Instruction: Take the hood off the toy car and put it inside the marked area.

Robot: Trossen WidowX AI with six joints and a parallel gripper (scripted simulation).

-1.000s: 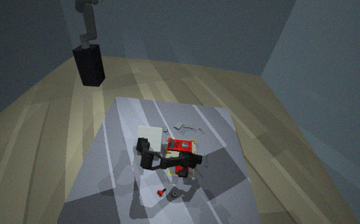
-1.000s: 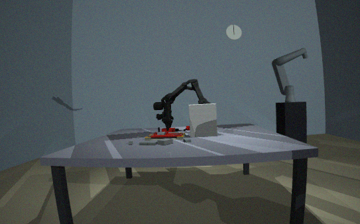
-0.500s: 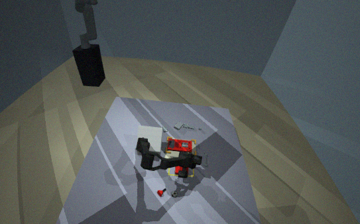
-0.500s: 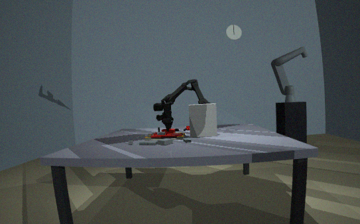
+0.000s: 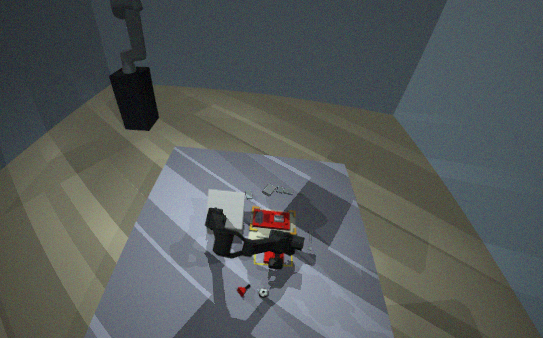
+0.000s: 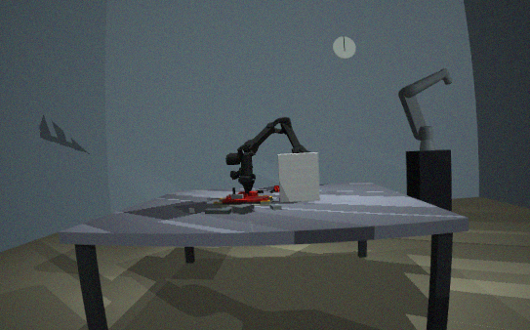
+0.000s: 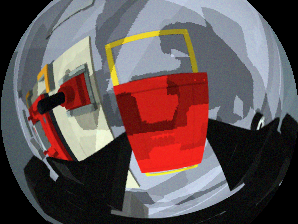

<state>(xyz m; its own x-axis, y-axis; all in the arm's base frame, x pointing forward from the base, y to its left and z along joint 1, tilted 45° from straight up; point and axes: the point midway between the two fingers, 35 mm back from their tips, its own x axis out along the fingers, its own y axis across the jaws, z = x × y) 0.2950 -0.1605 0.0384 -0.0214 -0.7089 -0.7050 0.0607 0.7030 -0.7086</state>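
Right now my gripper tip is right at the hood. Round my gripper tip: grey wheel: 50 mm behind, 180 mm to the right, 10 mm below; thin rod: 200 mm ahead, 100 mm to the left, 10 mm below.
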